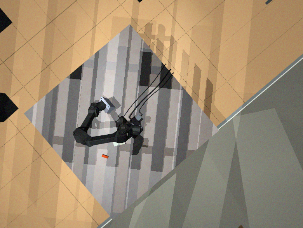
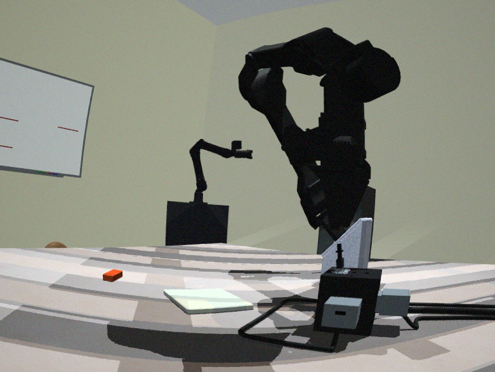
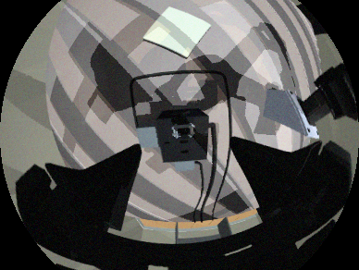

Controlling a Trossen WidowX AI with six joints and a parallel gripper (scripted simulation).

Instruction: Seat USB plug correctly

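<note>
Right now my gripper tip is 40 mm above the USB plug. From my gripper tip the other things lie so: pale flat pad (190 mm to the right, 130 mm below, 10 mm ahead); then orange block (390 mm to the right, 130 mm below, 50 mm ahead).
</note>
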